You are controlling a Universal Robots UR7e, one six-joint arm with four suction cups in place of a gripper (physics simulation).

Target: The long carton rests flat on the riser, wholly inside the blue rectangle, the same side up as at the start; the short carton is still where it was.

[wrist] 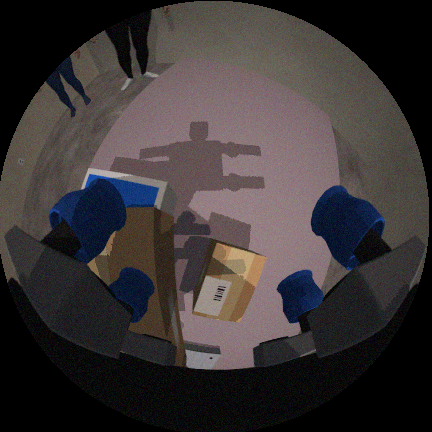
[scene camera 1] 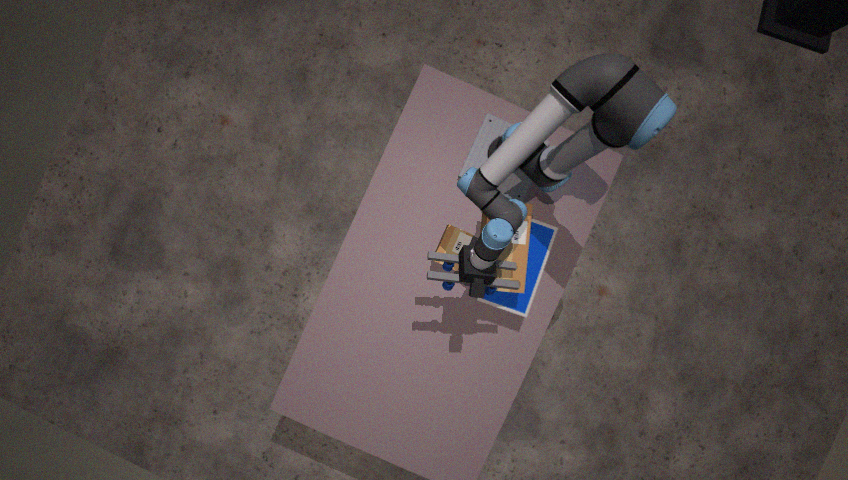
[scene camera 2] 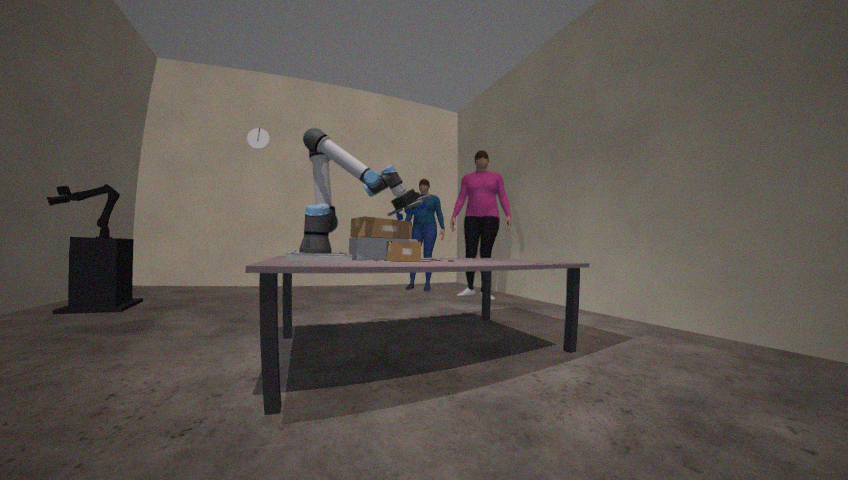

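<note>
There's a long carton (scene camera 1: 516,251), and you get the long carton in the wrist view (wrist: 145,242) and in scene camera 2 (scene camera 2: 370,227) too. The suction head (wrist: 93,213) is stuck to the long carton. The long carton is still resting on a riser with blue rectangle (scene camera 1: 542,235), and that riser with blue rectangle also shows in the wrist view (wrist: 136,191) and in scene camera 2 (scene camera 2: 361,248).
</note>
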